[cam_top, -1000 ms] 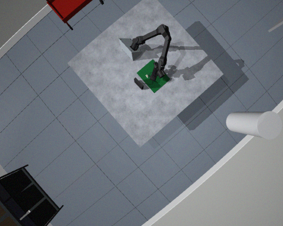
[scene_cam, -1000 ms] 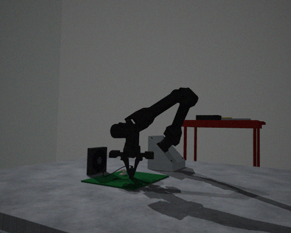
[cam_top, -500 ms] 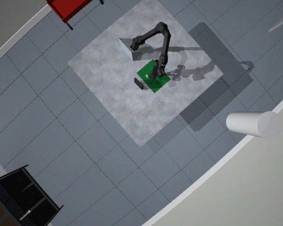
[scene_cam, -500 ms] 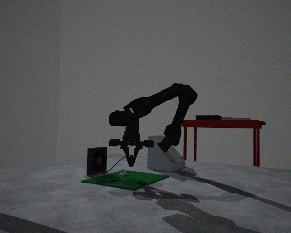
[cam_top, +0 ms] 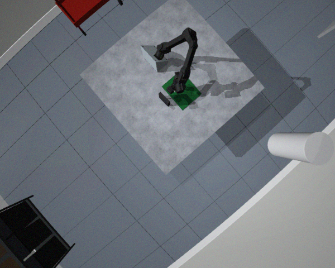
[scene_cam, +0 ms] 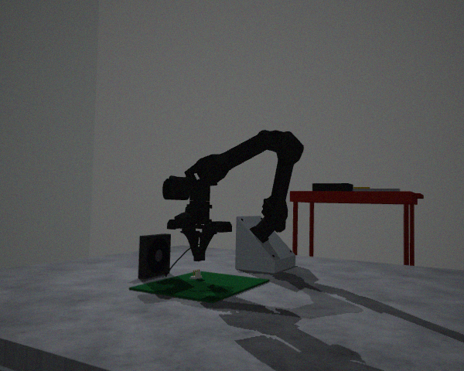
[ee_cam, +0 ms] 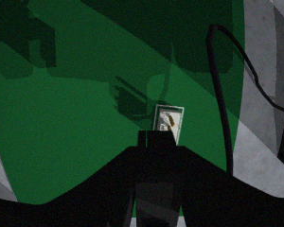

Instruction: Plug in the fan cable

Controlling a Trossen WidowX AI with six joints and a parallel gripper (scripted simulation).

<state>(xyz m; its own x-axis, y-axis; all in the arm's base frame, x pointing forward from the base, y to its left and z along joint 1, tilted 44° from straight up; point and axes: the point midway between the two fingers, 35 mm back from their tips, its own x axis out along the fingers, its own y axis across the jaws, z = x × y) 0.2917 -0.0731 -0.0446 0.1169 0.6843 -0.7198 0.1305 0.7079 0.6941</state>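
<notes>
The four-pin header is 10 mm behind my gripper tip, 10 mm to the right of it and 70 mm below it. From my gripper tip the other things lie so: black plug (10 mm behind, 10 mm above); then black fan (10 mm behind, 140 mm to the right, 10 mm below); then green board (40 mm ahead, 40 mm to the left, 80 mm below).
</notes>
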